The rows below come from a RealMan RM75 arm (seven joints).
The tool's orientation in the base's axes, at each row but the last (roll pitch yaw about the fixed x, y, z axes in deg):
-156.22 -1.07 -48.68
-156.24 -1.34 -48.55
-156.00 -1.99 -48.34
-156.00 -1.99 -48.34
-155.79 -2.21 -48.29
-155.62 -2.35 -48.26
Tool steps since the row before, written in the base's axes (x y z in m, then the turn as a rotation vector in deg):
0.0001 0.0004 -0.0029 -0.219 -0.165 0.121
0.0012 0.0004 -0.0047 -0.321 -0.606 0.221
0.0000 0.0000 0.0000 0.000 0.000 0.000
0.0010 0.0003 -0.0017 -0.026 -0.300 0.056
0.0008 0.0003 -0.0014 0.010 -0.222 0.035
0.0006 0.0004 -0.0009 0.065 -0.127 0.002
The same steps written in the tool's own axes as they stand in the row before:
-0.0003 0.0009 0.0028 -0.018 0.201 -0.221
0.0004 0.0008 0.0048 0.247 0.501 -0.456
0.0000 0.0000 0.0000 0.000 0.000 0.000
0.0004 -0.0002 0.0020 0.209 0.180 -0.134
0.0003 -0.0001 0.0016 0.174 0.116 -0.083
0.0001 -0.0003 0.0011 0.138 0.034 -0.012

